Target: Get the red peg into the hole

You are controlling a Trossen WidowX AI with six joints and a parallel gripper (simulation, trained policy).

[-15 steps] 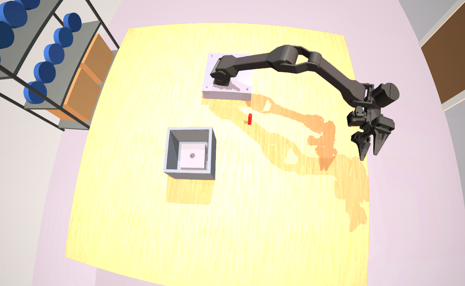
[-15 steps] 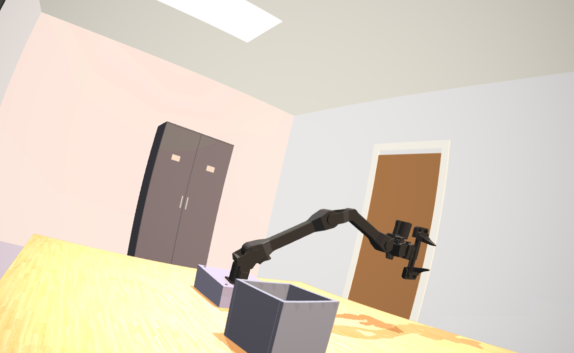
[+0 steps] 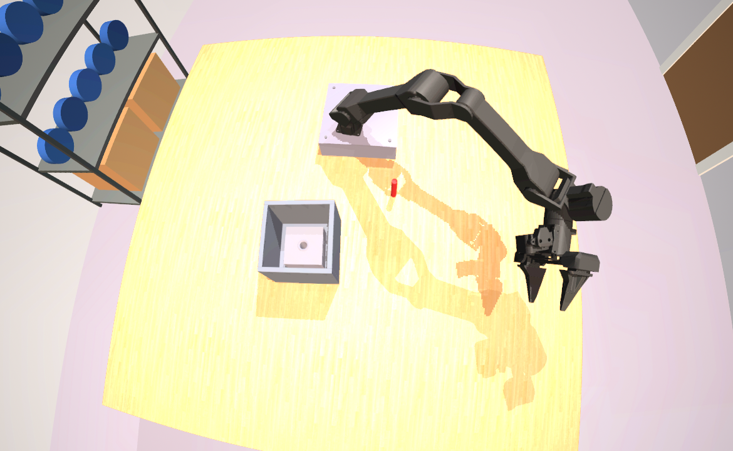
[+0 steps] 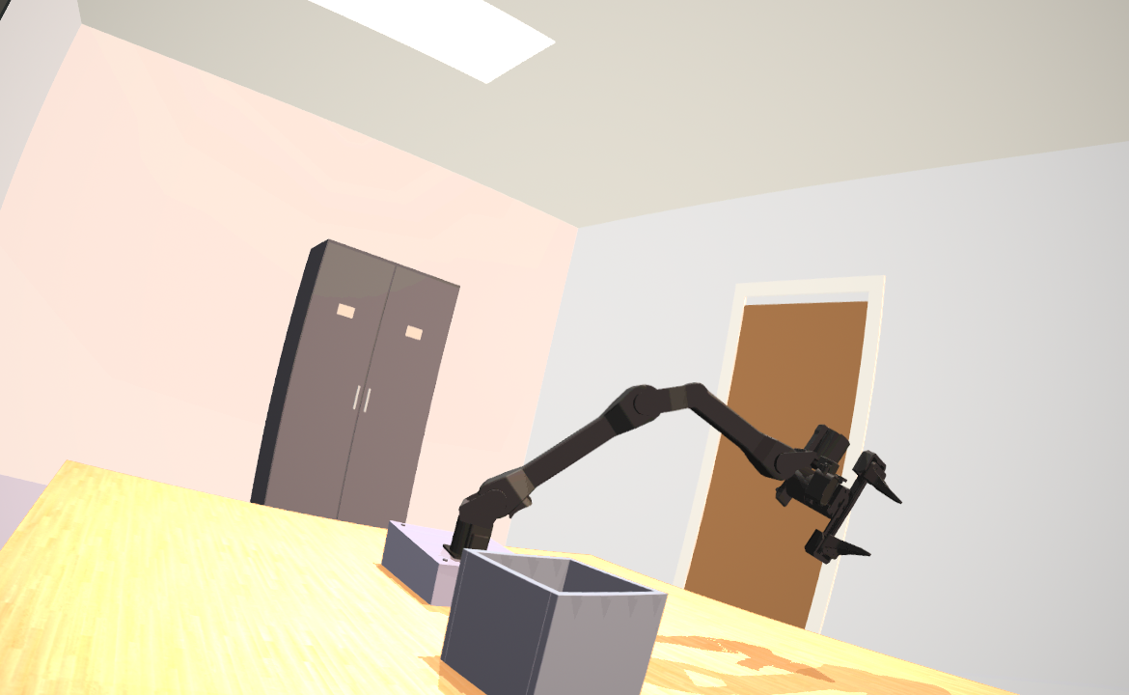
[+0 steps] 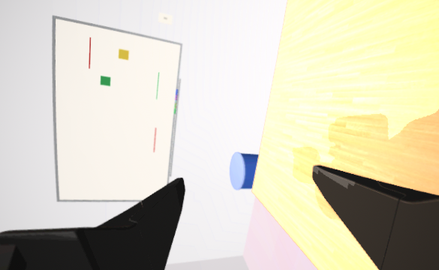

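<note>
Right now my gripper tip is 33 cm to the left of the red peg, 25 cm past it and 20 cm above it. Round my gripper tip: pale plate (51 cm to the right, 19 cm below, 6 cm behind).
</note>
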